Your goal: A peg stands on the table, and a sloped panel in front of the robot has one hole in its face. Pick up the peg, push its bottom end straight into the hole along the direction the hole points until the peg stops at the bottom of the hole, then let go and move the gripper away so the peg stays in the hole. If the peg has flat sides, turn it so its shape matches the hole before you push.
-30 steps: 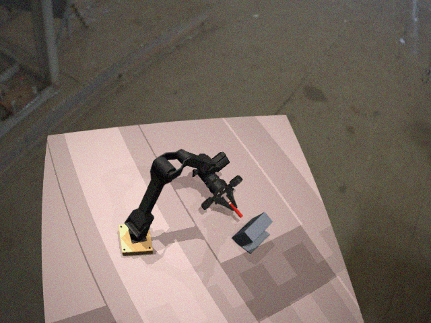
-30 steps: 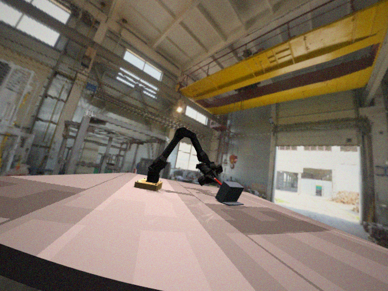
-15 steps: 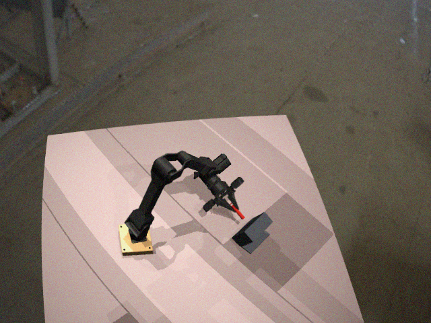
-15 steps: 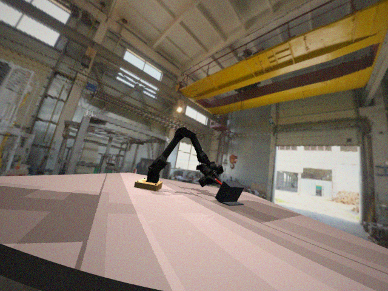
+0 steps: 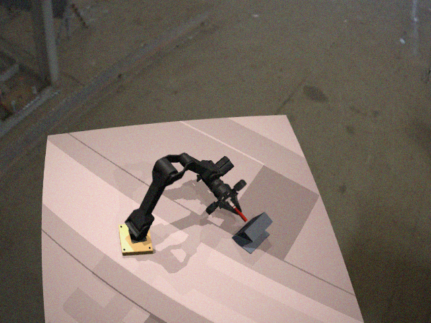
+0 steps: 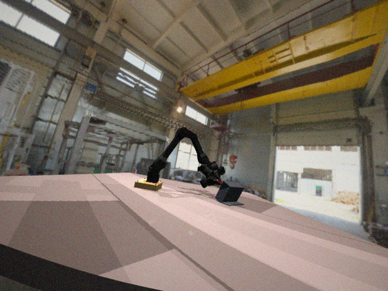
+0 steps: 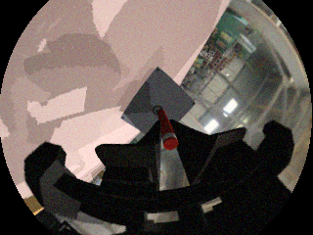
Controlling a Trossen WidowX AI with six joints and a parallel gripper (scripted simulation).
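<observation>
Right now my gripper tip is 3 cm short of the sloped grey panel, 7 cm to the left of it and 4 cm above it. Also, from my gripper tip: red peg (1 cm behind, 1 cm to the left, 1 cm above).
</observation>
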